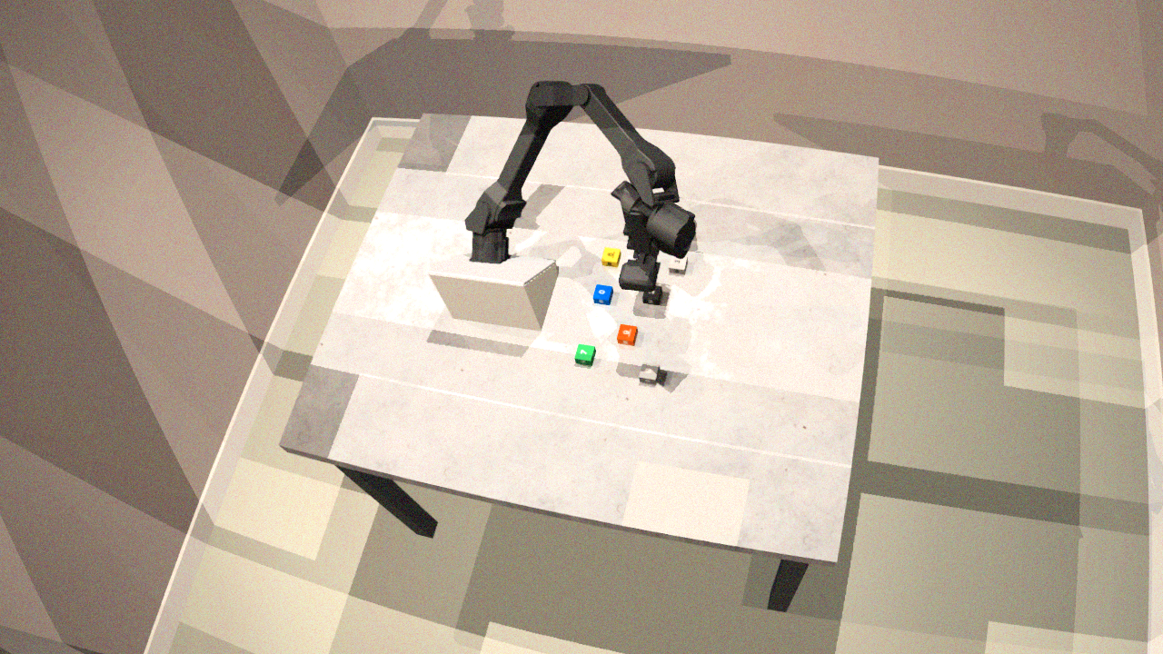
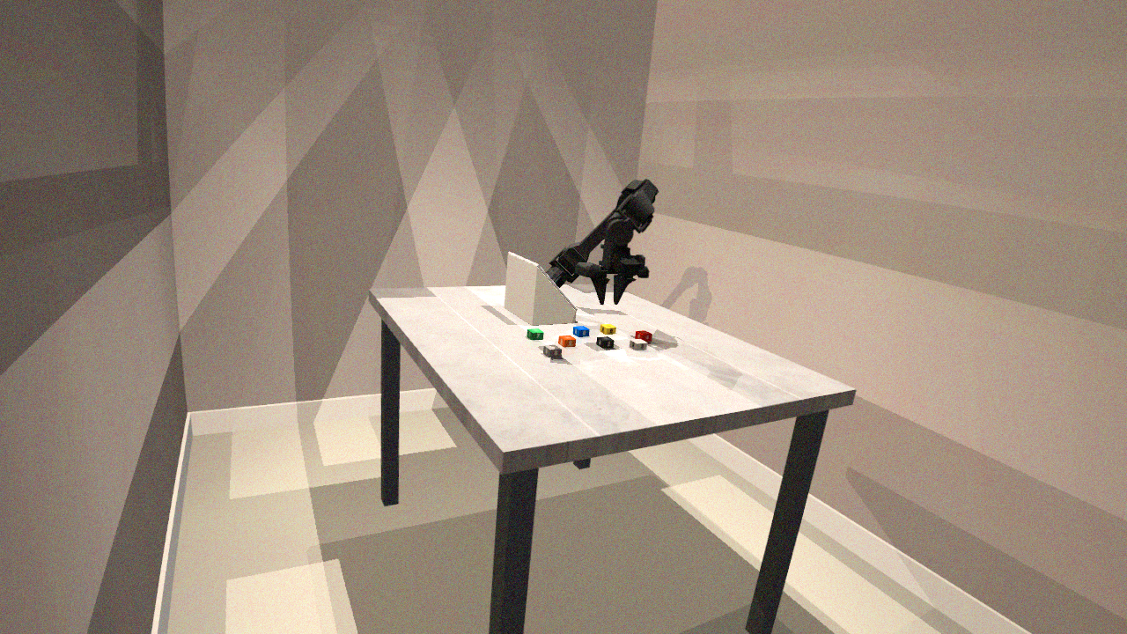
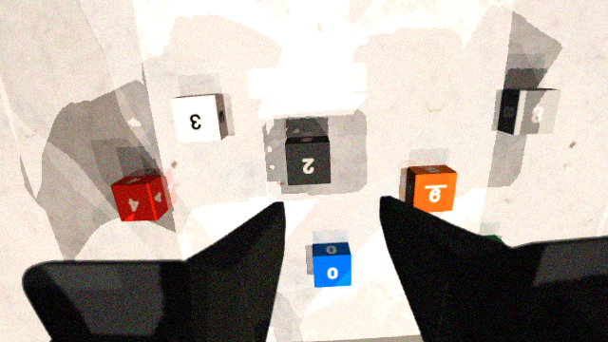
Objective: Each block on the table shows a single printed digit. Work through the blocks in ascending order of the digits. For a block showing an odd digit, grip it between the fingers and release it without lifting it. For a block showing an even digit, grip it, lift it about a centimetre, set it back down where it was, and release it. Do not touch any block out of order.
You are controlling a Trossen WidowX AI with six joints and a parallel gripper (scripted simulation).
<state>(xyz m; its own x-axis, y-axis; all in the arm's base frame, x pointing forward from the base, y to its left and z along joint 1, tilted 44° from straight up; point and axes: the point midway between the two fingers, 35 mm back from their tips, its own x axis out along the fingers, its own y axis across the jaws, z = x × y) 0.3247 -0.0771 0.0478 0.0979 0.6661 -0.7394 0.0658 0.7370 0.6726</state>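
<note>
The dark grey 2 block lies 1 cm behind my gripper tip, 1 cm to the left of it and 10 cm below it. From my gripper tip the other things lie so: white 3 block (3 cm ahead, 8 cm to the left, 10 cm below); blue 0 block (11 cm behind, 10 cm below); orange block (4 cm behind, 8 cm to the right, 10 cm below).
</note>
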